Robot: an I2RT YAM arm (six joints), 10 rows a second.
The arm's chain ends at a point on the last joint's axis. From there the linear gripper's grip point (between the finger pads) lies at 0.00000 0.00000 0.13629 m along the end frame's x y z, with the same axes.
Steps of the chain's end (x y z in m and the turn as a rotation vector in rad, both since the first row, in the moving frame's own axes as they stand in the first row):
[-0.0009, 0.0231, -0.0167, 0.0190, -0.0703, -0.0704]
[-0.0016, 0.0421, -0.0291, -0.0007, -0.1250, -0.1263]
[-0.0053, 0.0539, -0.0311, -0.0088, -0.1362, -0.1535]
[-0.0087, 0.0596, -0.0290, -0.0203, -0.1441, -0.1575]
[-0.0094, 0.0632, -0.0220, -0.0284, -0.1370, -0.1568]
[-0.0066, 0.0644, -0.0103, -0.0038, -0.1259, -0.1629]
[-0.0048, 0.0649, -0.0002, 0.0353, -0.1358, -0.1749]
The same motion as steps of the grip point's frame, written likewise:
[-0.0106, 0.0209, -0.0171, 0.0190, -0.0703, -0.0704]
[-0.0185, 0.0433, -0.0302, -0.0007, -0.1250, -0.1263]
[-0.0236, 0.0565, -0.0324, -0.0088, -0.1362, -0.1535]
[-0.0280, 0.0639, -0.0304, -0.0203, -0.1441, -0.1575]
[-0.0276, 0.0685, -0.0233, -0.0284, -0.1370, -0.1568]
[-0.0236, 0.0663, -0.0114, -0.0038, -0.1259, -0.1629]
[-0.0236, 0.0617, -0.0015, 0.0353, -0.1358, -0.1749]

